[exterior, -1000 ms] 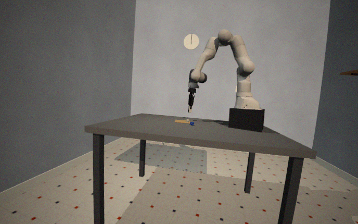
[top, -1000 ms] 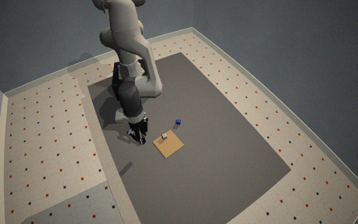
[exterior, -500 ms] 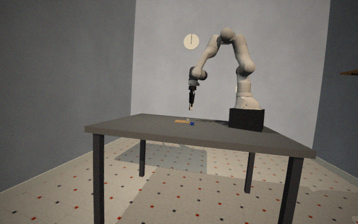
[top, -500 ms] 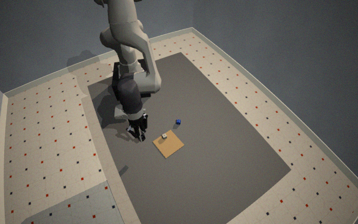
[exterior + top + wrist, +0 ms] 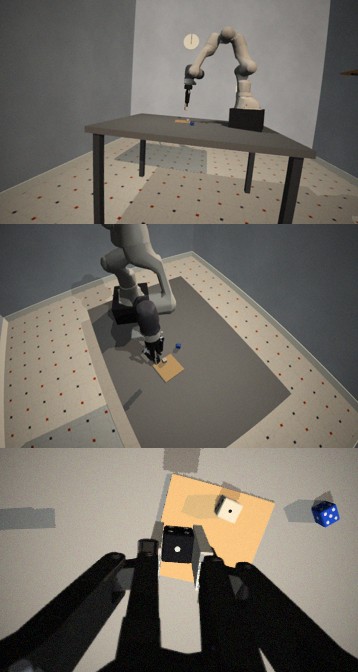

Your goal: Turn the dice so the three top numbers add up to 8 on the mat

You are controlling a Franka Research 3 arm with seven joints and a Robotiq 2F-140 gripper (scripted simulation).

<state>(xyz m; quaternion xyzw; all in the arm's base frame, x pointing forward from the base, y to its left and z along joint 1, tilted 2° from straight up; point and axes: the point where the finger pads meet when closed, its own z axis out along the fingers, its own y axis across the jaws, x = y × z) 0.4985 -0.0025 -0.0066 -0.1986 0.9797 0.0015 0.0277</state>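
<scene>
Now: hand 14 cm above the tan mat, 6 cm to the right of it and 1 cm short of it. The rest, counted from my hand: blue die 18 cm to the left, 13 cm below, 10 cm behind; black die 2 cm below; white die 12 cm below, 6 cm to the left, 4 cm behind.
</scene>
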